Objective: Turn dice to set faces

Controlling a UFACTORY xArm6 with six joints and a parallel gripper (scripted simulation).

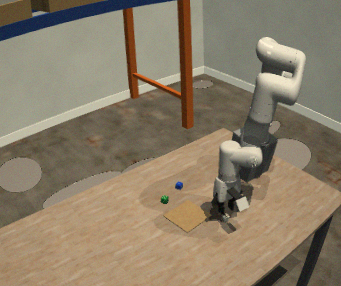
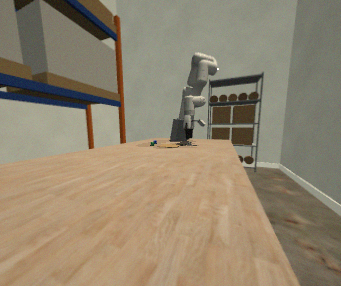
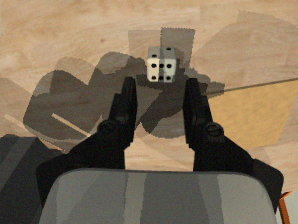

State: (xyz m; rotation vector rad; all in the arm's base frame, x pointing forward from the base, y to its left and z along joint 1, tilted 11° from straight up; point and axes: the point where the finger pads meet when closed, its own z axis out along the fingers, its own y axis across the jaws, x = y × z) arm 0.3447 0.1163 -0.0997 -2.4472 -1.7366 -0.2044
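Right now my hand is 6 cm above the white die. The rest, counted from my hand: blue die: 29 cm to the right, 6 cm below, 4 cm behind; then green die: 27 cm to the right, 7 cm ahead, 6 cm below; then tan mat: 13 cm to the right, 8 cm ahead, 7 cm below.
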